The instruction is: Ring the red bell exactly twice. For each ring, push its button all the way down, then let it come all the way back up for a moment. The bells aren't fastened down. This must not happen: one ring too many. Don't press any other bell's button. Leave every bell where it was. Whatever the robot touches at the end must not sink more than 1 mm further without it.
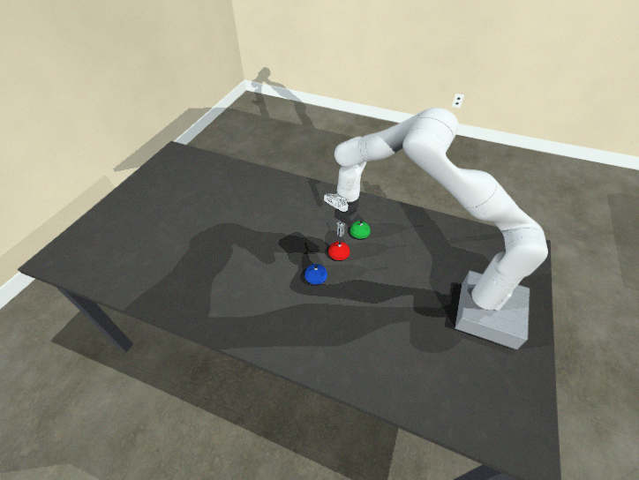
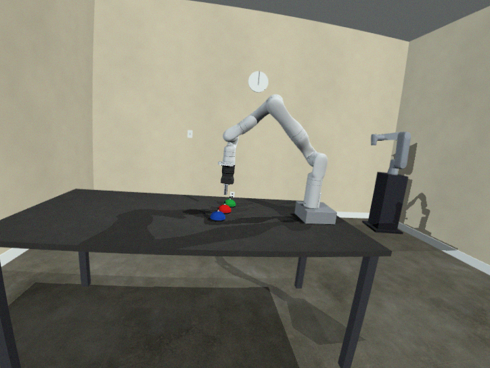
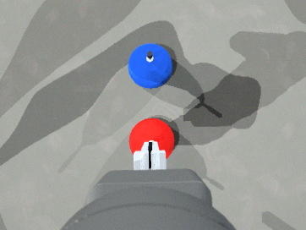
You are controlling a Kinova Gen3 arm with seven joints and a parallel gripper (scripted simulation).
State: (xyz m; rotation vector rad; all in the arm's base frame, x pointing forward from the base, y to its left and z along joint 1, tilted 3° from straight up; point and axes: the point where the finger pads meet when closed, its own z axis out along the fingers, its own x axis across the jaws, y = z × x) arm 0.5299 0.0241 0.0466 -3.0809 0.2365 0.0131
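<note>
Right now the red bell is 9 cm below my hand. From my hand the other things lie so: green bell (2 cm behind, 14 cm to the right, 9 cm below); blue bell (2 cm ahead, 14 cm to the left, 9 cm below).
</note>
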